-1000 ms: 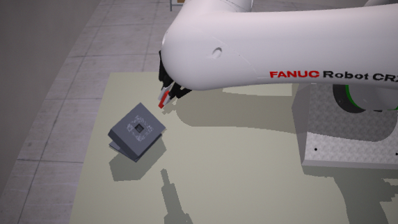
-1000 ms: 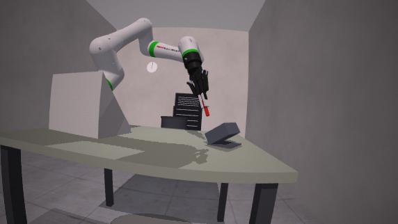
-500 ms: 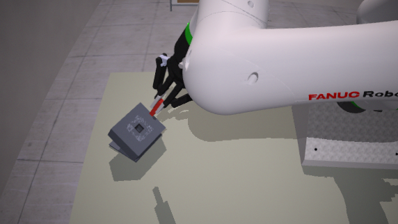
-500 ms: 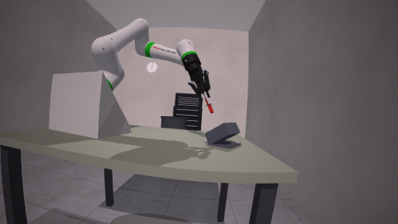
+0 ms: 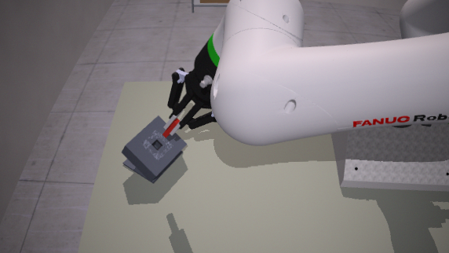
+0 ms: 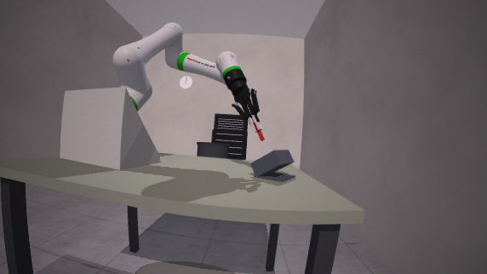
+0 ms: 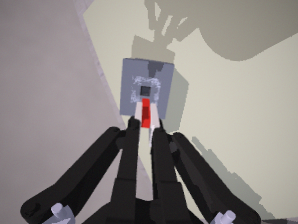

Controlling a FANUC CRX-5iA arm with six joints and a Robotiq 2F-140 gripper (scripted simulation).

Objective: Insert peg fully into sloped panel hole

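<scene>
Right now the flat grey base is 20 cm below my hand, 10 cm ahead of it and 4 cm to the right of it. Also, from my hand: red peg: 3 cm below, 2 cm ahead, 1 cm to the right.
</scene>
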